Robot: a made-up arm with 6 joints. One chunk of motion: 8 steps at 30 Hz.
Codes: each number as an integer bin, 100 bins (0 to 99) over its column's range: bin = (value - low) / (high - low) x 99, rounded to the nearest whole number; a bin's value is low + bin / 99 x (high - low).
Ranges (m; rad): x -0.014..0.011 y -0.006..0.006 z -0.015..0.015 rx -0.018..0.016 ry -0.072..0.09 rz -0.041..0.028
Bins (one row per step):
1: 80 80 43 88 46 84
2: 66 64 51 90 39 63
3: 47 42 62 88 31 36
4: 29 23 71 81 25 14
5: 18 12 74 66 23 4
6: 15 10 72 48 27 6
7: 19 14 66 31 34 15
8: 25 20 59 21 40 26
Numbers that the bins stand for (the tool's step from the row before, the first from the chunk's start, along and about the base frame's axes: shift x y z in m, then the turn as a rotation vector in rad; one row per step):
1: 0.00620 0.00370 -0.00197 0.01222 0.00327 0.01755
2: 0.00267 0.00176 0.00045 0.01291 -0.00818 0.00291
3: -0.00213 -0.00091 0.00379 0.01222 -0.02127 -0.01591
4: -0.00668 -0.00321 0.00652 0.00982 -0.03109 -0.03124
5: -0.00945 -0.00455 0.00742 0.00467 -0.03436 -0.03821
6: -0.01021 -0.00479 0.00682 -0.00152 -0.02782 -0.03682
7: -0.00920 -0.00430 0.00500 -0.00735 -0.01636 -0.03055
8: -0.00769 -0.00358 0.00288 -0.01079 -0.00655 -0.02288

